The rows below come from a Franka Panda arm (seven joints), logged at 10 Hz.
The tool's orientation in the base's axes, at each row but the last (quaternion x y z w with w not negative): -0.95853 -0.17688 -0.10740 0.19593; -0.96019 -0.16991 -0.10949 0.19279; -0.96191 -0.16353 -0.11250 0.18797; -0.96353 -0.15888 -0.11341 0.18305; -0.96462 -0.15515 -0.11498 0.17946
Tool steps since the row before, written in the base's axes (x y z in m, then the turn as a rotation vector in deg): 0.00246 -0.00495 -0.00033 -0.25 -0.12 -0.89; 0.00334 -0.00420 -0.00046 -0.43 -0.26 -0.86; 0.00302 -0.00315 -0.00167 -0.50 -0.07 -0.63; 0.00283 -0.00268 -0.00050 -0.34 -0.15 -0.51; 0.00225 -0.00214 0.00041 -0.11 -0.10 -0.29
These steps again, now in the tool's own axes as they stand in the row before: 0.00069 0.00531 -0.00141 -0.51 0.31 0.72; 0.00175 0.00503 -0.00081 -0.71 0.35 0.61; 0.00146 0.00438 0.00072 -0.65 0.09 0.46; 0.00177 0.00351 -0.00013 -0.49 0.18 0.35; 0.00164 0.00254 -0.00082 -0.21 0.14 0.21
